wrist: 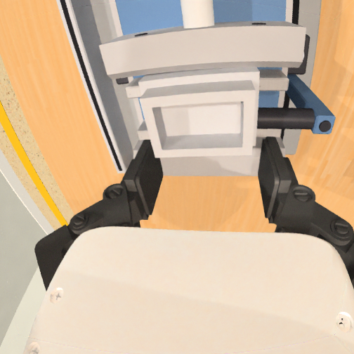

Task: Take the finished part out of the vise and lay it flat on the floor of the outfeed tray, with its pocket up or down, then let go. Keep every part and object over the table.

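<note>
The finished part, a pale block with a rectangular pocket facing the camera, sits in the grey vise in the upper middle of the wrist view. My gripper is open, its black fingers partly drawn in. The fingertips are at the part's lower corners. The left one is very close to the part's edge and may touch it. A narrow gap shows between the right fingertip and the part. The contact at depth is hard to judge. The outfeed tray does not show in recognisable form.
The vise's blue arm and black handle stick out to the right of the part. A pale cylinder stands behind the front jaw. The wooden table lies below, with a yellow stripe beyond its left side.
</note>
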